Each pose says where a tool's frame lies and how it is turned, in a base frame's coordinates. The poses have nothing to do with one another.
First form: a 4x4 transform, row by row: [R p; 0 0 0 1], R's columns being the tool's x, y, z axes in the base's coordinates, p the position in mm. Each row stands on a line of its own.
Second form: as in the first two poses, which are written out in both.
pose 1, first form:
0.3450, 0.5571, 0.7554, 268
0.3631, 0.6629, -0.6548, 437
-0.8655, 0.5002, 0.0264, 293
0, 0, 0, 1
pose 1, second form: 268, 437, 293, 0.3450, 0.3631, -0.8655, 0.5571, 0.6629, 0.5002
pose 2, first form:
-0.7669, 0.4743, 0.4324, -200
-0.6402, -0.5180, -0.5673, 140
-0.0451, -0.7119, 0.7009, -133
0, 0, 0, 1
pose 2, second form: -200, 140, -133, -0.7669, -0.6402, -0.0451, 0.4743, -0.5180, -0.7119
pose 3, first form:
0.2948, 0.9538, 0.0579, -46
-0.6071, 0.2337, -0.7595, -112
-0.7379, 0.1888, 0.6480, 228
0, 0, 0, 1
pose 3, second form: -46, -112, 228, 0.2948, -0.6071, -0.7379, 0.9538, 0.2337, 0.1888
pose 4, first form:
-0.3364, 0.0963, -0.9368, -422
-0.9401, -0.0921, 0.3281, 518
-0.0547, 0.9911, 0.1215, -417
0, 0, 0, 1
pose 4, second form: -422, 518, -417, -0.3364, -0.9401, -0.0547, 0.0963, -0.0921, 0.9911
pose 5, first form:
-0.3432, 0.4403, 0.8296, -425
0.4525, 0.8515, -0.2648, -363
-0.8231, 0.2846, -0.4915, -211
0, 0, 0, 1
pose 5, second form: -425, -363, -211, -0.3432, 0.4525, -0.8231, 0.4403, 0.8515, 0.2846
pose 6, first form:
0.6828, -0.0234, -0.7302, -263
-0.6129, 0.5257, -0.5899, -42
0.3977, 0.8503, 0.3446, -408
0, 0, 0, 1
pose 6, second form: -263, -42, -408, 0.6828, -0.6129, 0.3977, -0.0234, 0.5257, 0.8503
